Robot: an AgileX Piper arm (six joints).
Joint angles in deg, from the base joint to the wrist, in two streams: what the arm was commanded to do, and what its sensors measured. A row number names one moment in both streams.
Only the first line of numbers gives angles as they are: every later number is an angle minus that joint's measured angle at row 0.
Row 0, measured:
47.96, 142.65, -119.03, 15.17, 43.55, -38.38
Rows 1 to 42, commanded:
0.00, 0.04, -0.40, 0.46, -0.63, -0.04
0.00, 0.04, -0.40, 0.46, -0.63, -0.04
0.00, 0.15, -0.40, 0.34, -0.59, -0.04
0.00, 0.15, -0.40, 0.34, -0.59, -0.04
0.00, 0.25, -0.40, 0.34, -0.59, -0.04
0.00, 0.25, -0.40, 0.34, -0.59, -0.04
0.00, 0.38, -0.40, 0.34, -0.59, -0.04
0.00, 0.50, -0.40, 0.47, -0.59, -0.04
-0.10, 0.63, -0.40, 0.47, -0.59, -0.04
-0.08, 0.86, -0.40, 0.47, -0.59, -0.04
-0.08, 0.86, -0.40, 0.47, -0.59, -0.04
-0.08, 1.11, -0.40, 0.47, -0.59, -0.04
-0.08, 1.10, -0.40, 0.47, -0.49, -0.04
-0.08, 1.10, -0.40, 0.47, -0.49, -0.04
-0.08, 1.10, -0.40, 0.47, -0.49, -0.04
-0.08, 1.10, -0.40, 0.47, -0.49, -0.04
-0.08, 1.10, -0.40, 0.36, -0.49, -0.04
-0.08, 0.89, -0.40, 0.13, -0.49, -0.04
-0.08, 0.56, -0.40, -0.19, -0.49, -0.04
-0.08, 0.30, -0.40, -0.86, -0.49, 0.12
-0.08, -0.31, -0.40, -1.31, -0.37, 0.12
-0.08, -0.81, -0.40, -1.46, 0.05, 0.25
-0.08, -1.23, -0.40, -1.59, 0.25, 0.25
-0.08, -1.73, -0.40, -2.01, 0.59, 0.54
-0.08, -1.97, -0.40, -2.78, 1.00, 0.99
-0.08, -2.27, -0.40, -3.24, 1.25, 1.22
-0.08, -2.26, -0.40, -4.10, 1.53, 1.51
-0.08, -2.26, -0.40, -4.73, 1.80, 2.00
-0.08, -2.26, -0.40, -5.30, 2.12, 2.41
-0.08, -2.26, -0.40, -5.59, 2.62, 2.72
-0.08, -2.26, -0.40, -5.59, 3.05, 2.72
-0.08, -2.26, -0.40, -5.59, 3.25, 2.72
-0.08, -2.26, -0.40, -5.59, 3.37, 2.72
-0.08, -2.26, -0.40, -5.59, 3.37, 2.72
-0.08, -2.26, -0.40, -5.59, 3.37, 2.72
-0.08, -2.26, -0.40, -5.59, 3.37, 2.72
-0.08, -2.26, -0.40, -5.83, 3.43, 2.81
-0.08, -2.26, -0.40, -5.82, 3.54, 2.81
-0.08, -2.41, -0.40, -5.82, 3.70, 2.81
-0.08, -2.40, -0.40, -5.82, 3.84, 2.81
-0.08, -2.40, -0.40, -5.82, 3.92, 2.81
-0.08, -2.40, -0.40, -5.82, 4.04, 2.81
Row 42, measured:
0.00, -1.59, -0.05, -5.14, 3.32, 2.61
